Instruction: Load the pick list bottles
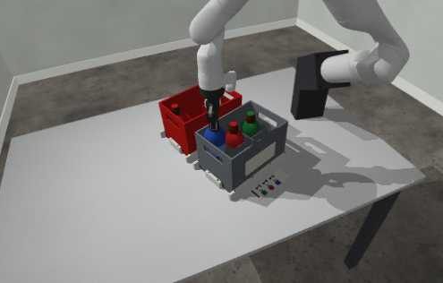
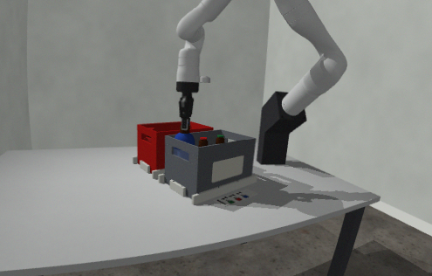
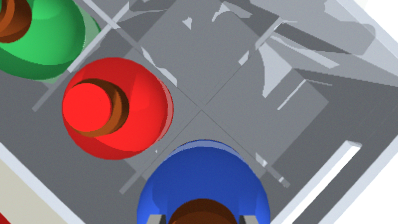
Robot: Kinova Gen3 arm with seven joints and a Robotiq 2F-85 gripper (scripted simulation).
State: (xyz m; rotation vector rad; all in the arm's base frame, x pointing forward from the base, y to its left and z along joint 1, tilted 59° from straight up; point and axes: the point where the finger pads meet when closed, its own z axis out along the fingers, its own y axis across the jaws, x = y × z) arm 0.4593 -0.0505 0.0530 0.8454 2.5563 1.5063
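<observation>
My gripper is now 70 mm above the blue-label bottle. The rest, counted from my hand: red crate (210 mm to the right, 140 mm below, 10 mm behind); grey crate (140 mm below, 90 mm behind, 10 mm to the left); green-label bottle (160 mm behind, 130 mm below, 60 mm to the right).
</observation>
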